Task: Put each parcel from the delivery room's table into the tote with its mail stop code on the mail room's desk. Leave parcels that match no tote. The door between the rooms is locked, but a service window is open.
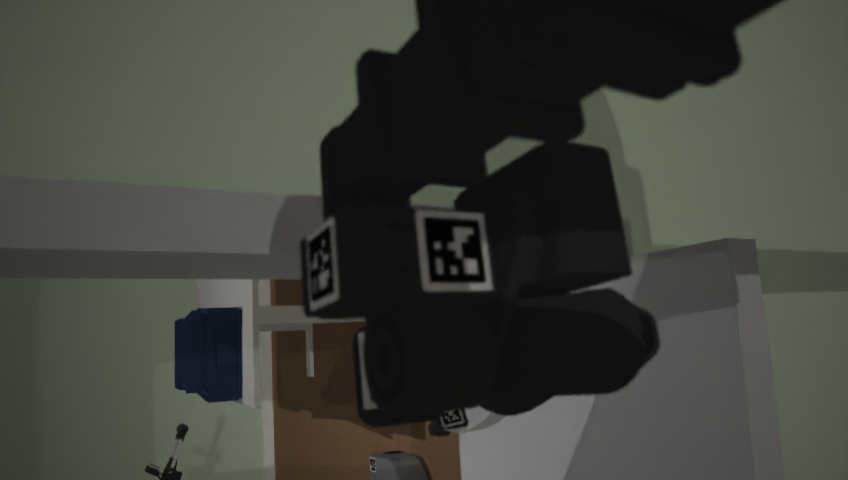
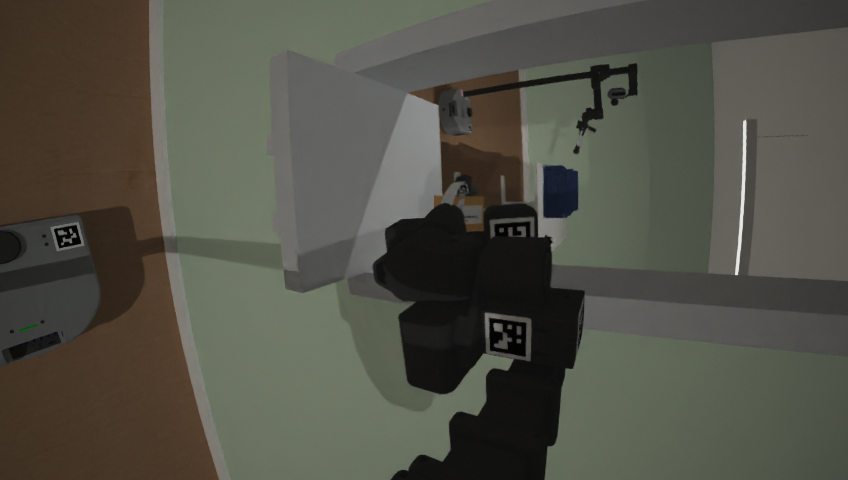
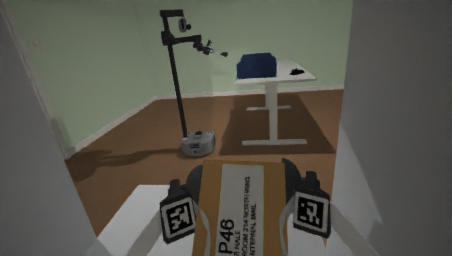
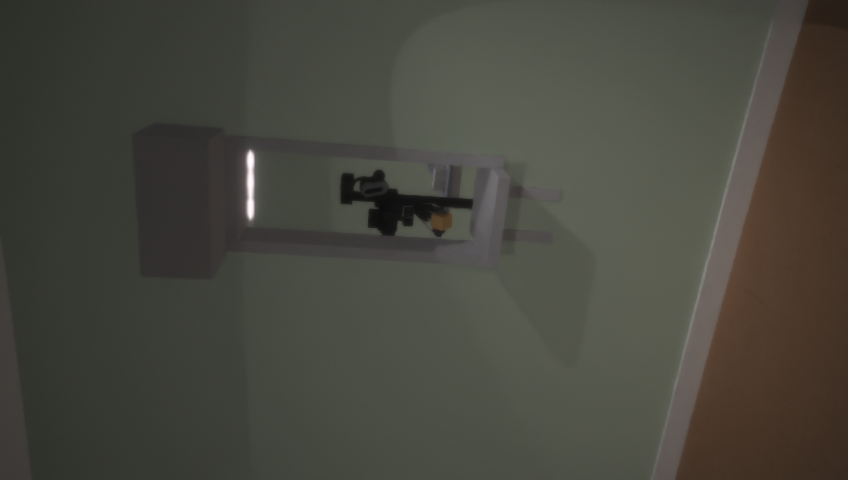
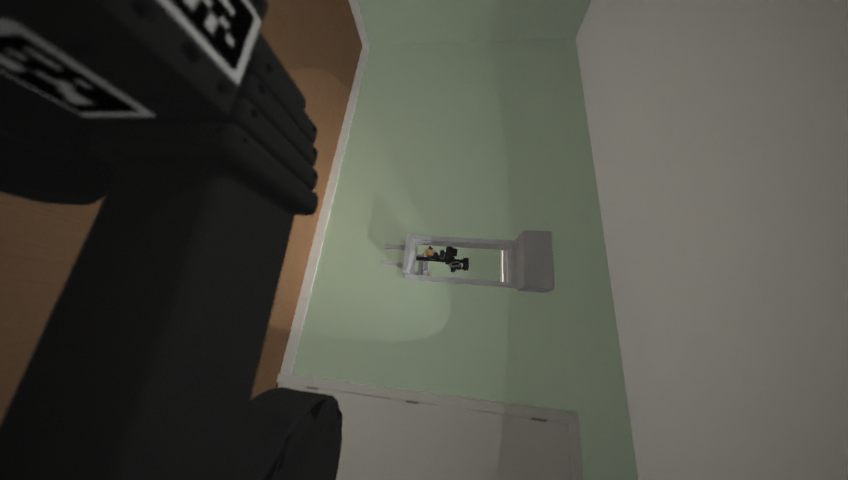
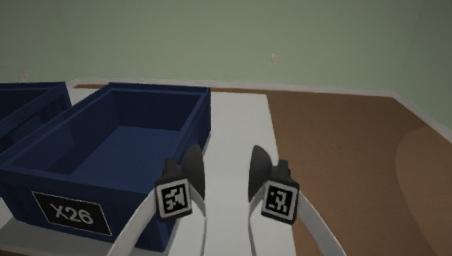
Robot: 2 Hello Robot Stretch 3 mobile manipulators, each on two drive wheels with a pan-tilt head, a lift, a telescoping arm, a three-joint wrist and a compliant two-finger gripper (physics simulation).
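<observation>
r1's gripper is shut on an orange-brown parcel labelled P46. It holds the parcel at the service window, above the white window shelf. r2's gripper is open and empty over the white desk, to the right of a blue tote marked X26. Another blue tote is at the left; its code does not show. A blue tote also shows through the window.
r2's base stands on the mail room floor beside the desk. A small black object lies on the desk. Window side walls flank r1's gripper. A door is near the window. r1's base shows at the left.
</observation>
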